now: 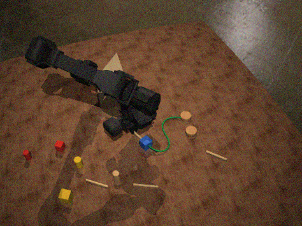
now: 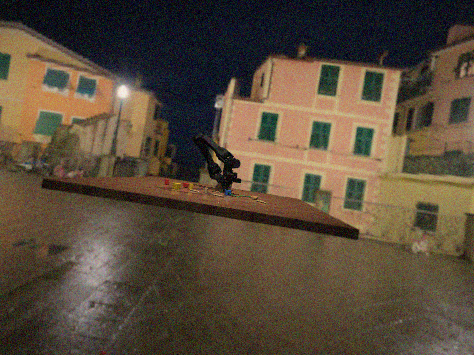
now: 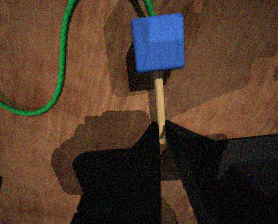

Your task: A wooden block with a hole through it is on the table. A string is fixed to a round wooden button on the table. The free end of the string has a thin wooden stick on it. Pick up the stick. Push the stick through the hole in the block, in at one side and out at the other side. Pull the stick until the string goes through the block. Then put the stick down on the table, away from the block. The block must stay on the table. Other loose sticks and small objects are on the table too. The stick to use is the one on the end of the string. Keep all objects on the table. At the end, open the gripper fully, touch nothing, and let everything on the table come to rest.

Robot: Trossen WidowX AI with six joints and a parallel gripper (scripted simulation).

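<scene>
Right now the blue cube is 60 mm ahead of my gripper tip, 30 mm to the left of it and 10 mm above it. The rest, counted from my gripper tip: wooden peg 160 mm ahead, 80 mm to the right, 10 mm above; yellow cylinder 200 mm to the right, 90 mm ahead, 10 mm above; thin wooden stick 40 mm ahead, 20 mm to the left, 10 mm above.
</scene>
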